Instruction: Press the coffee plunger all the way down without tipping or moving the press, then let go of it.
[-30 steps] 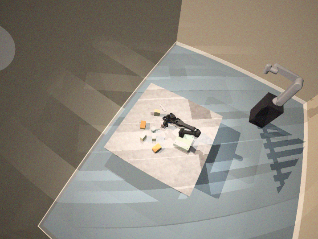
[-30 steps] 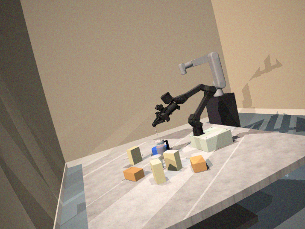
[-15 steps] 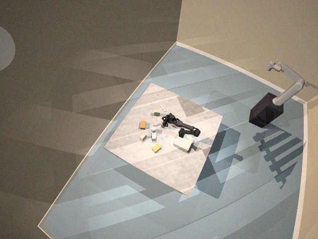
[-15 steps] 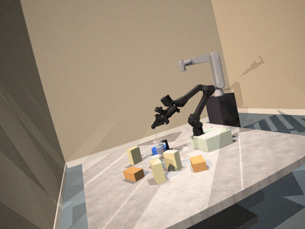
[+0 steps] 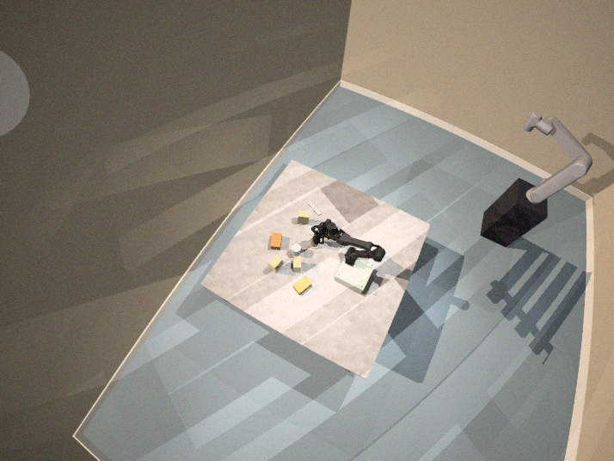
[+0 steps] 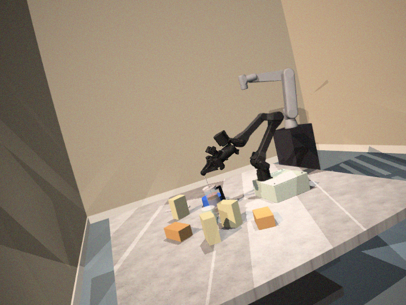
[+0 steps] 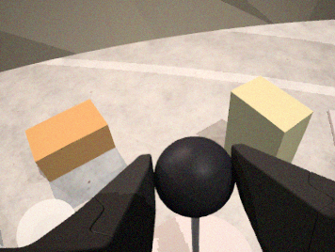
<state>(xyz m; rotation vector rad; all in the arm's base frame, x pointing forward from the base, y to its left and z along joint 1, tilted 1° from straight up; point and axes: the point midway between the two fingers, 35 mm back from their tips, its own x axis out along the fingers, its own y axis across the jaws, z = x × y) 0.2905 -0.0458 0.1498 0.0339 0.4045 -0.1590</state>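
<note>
Now: the coffee press 110 mm below my gripper tip and 30 mm behind it. The rest, counted from my gripper tip: blue round object 200 mm below, 140 mm to the right, 80 mm behind.
</note>
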